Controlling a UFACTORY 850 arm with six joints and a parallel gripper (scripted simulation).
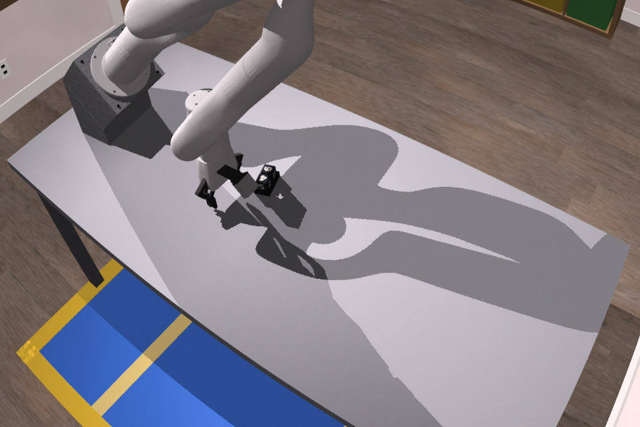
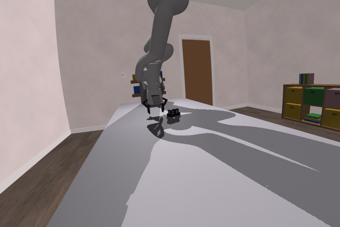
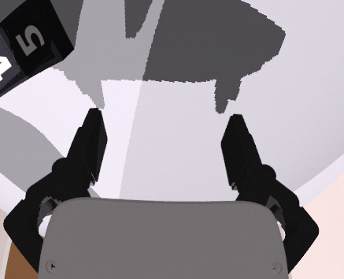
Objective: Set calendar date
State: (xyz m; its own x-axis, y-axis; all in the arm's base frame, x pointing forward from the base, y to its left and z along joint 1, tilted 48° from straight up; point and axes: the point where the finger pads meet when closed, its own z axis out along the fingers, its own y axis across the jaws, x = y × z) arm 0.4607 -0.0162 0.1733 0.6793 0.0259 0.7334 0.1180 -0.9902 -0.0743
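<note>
Right now my hand is 100 mm to the right of the black number cube and 50 mm short of it. Also, from my hand: black tray: 110 mm to the left, 40 mm ahead, 20 mm below.
</note>
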